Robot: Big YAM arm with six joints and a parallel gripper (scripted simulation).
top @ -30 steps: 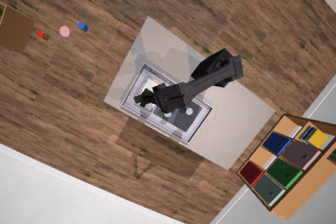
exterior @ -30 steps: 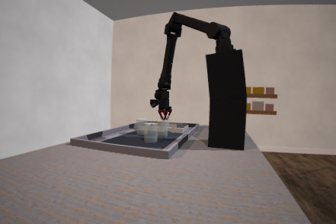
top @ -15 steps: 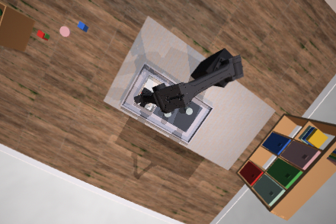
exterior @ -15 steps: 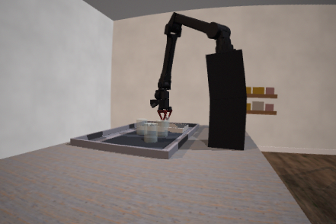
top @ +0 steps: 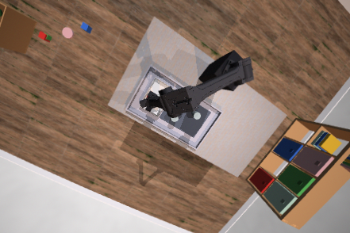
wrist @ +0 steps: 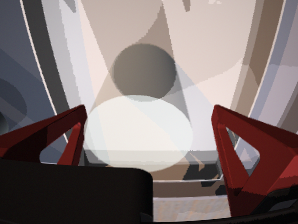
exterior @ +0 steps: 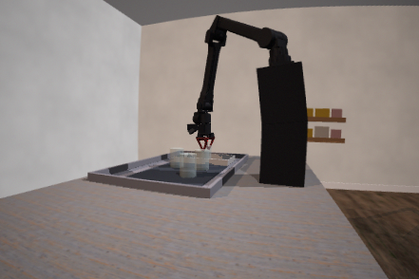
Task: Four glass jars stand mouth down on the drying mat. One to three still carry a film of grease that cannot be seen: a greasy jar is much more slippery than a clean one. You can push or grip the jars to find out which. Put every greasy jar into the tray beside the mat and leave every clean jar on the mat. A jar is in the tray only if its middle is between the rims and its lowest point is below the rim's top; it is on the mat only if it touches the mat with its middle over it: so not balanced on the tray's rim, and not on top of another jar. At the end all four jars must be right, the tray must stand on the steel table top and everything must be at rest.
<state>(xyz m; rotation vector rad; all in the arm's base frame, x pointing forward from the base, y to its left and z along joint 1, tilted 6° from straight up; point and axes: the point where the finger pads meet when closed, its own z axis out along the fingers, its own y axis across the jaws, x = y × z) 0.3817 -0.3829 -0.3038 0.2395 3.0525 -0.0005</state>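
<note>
Now: hand 6 cm above the pale tray. Round my hand: dark drying mat (31 cm to the left, 7 cm below, 5 cm ahead).
</note>
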